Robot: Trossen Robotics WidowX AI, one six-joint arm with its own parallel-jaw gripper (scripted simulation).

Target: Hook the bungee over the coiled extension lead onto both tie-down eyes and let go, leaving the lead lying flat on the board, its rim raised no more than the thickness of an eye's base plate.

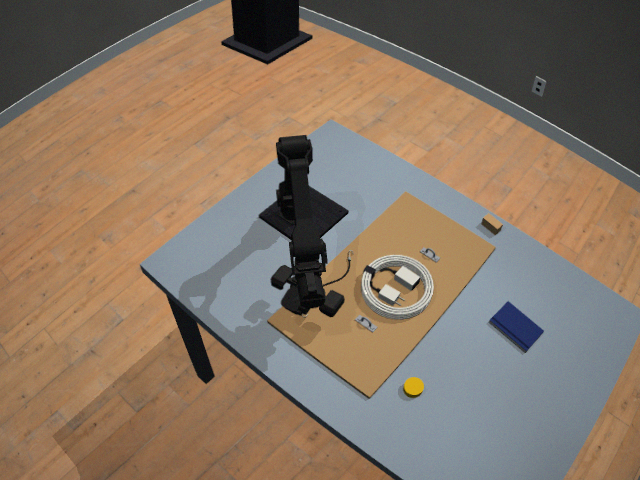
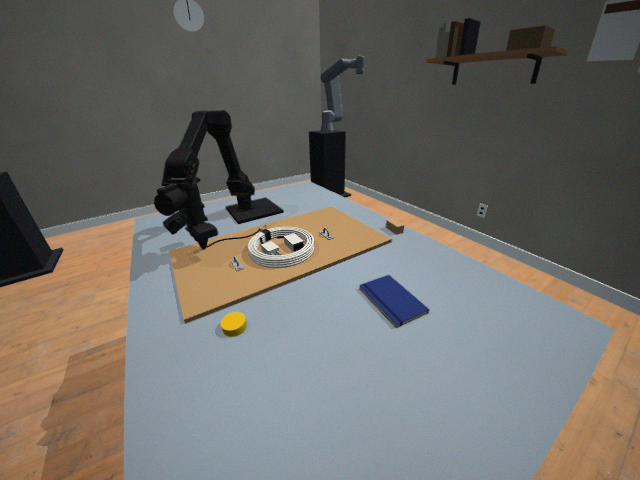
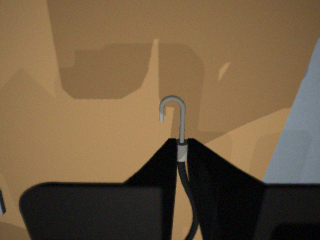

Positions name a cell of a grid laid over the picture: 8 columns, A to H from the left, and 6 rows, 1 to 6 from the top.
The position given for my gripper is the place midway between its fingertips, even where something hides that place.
Labels:
my gripper: image 1 D4; image 2 C4; image 3 E4

